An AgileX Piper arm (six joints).
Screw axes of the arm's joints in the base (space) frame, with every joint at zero. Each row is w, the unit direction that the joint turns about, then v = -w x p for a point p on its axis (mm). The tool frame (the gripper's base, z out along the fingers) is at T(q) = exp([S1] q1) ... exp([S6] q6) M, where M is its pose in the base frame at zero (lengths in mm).
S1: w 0 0 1 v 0 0 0
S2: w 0 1 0 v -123 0 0
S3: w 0 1 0 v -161.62 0 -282.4
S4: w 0.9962 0 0.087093 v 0 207.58 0
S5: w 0 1 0 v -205.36 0 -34.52
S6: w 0.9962 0 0.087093 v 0 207.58 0
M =
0.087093 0 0.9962 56.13
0 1 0 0
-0.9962 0 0.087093 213.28
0 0 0 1
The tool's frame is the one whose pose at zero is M.
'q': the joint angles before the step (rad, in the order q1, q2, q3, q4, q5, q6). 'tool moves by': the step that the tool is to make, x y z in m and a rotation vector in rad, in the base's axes. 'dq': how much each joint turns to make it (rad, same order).
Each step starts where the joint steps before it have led.
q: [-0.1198, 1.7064, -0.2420, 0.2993, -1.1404, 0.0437]
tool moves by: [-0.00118, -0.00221, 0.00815, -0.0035, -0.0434, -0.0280]
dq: [0.0001, -0.0308, 0.0000, 0.0278, -0.0133, -0.0001]
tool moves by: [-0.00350, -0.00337, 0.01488, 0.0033, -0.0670, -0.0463]
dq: [-0.0001, -0.0666, 0.0000, 0.0480, 0.0002, -0.0011]
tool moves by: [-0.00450, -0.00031, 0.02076, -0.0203, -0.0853, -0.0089]
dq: [0.0000, -0.0931, 0.0000, 0.0112, 0.0010, -0.0150]
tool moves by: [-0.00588, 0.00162, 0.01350, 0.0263, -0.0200, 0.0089]
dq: [0.0000, -0.0964, 0.0000, 0.0053, 0.0850, -0.0031]
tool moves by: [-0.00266, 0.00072, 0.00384, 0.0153, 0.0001, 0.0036]
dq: [0.0001, -0.0353, 0.0008, 0.0042, 0.0394, -0.0001]
